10 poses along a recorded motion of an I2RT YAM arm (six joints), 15 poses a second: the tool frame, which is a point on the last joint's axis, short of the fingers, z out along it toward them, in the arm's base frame.
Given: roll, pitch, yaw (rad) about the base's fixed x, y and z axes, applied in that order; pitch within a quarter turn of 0, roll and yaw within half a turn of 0; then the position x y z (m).
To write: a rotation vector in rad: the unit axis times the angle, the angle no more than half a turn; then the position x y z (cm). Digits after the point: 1 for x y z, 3 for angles.
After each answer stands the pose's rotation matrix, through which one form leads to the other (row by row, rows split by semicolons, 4 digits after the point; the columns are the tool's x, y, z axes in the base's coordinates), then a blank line. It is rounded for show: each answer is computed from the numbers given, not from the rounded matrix.
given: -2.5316 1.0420 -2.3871 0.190 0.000 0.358
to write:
-0.395 1.961 -0.160 19.0 0.0 35.8
-0.3676 -0.2010 0.9080; -0.3455 0.9360 0.0673; -0.8634 -0.2890 -0.4135

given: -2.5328 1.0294 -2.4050 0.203 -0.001 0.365
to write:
-0.385 1.975 -0.177 20.3 -0.1 36.5
-0.3817 -0.1880 0.9049; -0.3462 0.9369 0.0486; -0.8570 -0.2947 -0.4227

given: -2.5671 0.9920 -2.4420 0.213 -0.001 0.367
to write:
-0.390 2.016 -0.187 21.3 -0.1 36.7
-0.4185 -0.1925 0.8876; -0.3522 0.9352 0.0367; -0.8371 -0.2973 -0.4592

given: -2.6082 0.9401 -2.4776 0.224 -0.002 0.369
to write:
-0.407 2.070 -0.194 22.4 -0.2 36.9
-0.4644 -0.2073 0.8610; -0.3634 0.9312 0.0281; -0.8076 -0.2998 -0.5078

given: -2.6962 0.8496 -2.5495 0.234 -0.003 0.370
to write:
-0.427 2.174 -0.187 23.4 -0.3 37.0
-0.5479 -0.2352 0.8028; -0.3685 0.9294 0.0208; -0.7510 -0.2845 -0.5959

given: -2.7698 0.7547 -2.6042 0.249 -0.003 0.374
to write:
-0.449 2.280 -0.176 24.9 -0.3 37.4
-0.6258 -0.2631 0.7343; -0.3729 0.9278 0.0146; -0.6851 -0.2646 -0.6787

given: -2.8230 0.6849 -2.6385 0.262 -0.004 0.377
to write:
-0.464 2.358 -0.160 26.2 -0.4 37.7
-0.6785 -0.2843 0.6773; -0.3734 0.9275 0.0152; -0.6326 -0.2426 -0.7355

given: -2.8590 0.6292 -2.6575 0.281 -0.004 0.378
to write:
-0.480 2.418 -0.148 28.1 -0.4 37.8
-0.7156 -0.3017 0.6300; -0.3763 0.9264 0.0162; -0.5885 -0.2254 -0.7764

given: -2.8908 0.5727 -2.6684 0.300 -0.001 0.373
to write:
-0.501 2.477 -0.135 30.0 -0.1 37.3
-0.7481 -0.3218 0.5804; -0.3830 0.9236 0.0183; -0.5419 -0.2086 -0.8141

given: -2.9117 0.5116 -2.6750 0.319 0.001 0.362
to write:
-0.523 2.538 -0.134 31.9 0.1 36.2
-0.7788 -0.3384 0.5282; -0.3922 0.9198 0.0109; -0.4896 -0.1987 -0.8490

